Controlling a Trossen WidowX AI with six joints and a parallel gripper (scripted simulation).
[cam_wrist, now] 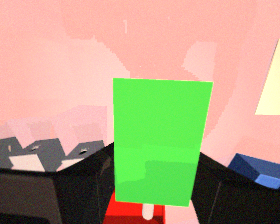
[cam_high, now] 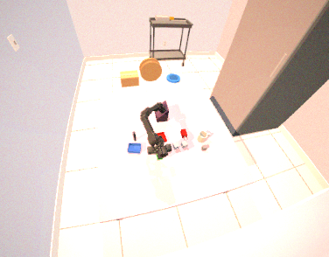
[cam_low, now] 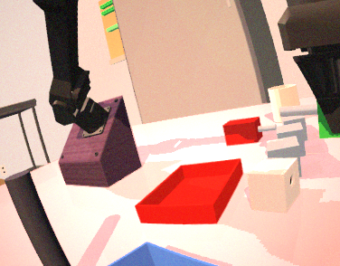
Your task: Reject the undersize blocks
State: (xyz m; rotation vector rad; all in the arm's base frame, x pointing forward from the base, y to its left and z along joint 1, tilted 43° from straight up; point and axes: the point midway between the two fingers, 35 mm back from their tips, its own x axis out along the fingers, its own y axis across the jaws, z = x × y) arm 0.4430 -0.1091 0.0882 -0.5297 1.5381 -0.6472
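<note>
Right now my gripper tip is 20 mm below the green GO gauge and 10 mm past it. From my gripper tip the other things lie so: red gauge (290 mm to the left, 160 mm behind, 60 mm below); red reject tray (190 mm behind, 80 mm below, 40 mm to the left); blue tray (190 mm to the right, 120 mm behind, 70 mm below).
</note>
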